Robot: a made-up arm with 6 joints.
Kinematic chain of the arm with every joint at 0, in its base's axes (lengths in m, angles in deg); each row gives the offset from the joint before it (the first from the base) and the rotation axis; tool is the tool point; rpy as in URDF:
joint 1: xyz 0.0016 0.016 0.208 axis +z
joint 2: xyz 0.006 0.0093 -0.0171 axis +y
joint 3: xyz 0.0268 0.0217 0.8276 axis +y
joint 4: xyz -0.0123 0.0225 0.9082 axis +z
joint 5: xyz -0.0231 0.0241 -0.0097 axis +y
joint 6: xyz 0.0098 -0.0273 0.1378 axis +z
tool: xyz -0.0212 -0.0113 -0.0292 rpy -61 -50.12 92.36
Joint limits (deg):
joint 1: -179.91..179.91
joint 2: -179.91..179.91
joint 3: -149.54..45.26
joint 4: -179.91..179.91
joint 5: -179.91..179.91
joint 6: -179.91..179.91
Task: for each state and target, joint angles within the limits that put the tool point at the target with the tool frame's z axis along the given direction. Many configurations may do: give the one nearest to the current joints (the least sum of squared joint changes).
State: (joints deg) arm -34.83 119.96 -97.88 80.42 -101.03 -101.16
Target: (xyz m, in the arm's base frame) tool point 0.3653 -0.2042 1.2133 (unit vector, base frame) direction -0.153 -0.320 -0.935
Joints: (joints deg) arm -20.86 72.03 -98.21 101.62 -93.71 -57.20
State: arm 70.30 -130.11 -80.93 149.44 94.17 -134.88
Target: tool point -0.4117 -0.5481 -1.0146 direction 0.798 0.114 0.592
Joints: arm 59.47 -116.86 -60.35 156.22 102.69 -151.59
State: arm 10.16 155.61 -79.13 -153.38 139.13 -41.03
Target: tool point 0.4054 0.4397 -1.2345 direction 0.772 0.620 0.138
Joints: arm 41.45 179.33 -38.64 -172.34 130.43 -21.31
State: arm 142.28 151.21 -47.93 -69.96 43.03 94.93
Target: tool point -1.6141 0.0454 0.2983 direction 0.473 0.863 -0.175
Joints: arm 179.88 109.42 -46.65 -57.16 57.06 121.50
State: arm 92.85 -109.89 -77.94 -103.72 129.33 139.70
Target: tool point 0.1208 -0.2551 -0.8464 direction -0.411 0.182 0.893
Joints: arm 116.05 -117.15 -92.59 -107.20 126.16 97.91
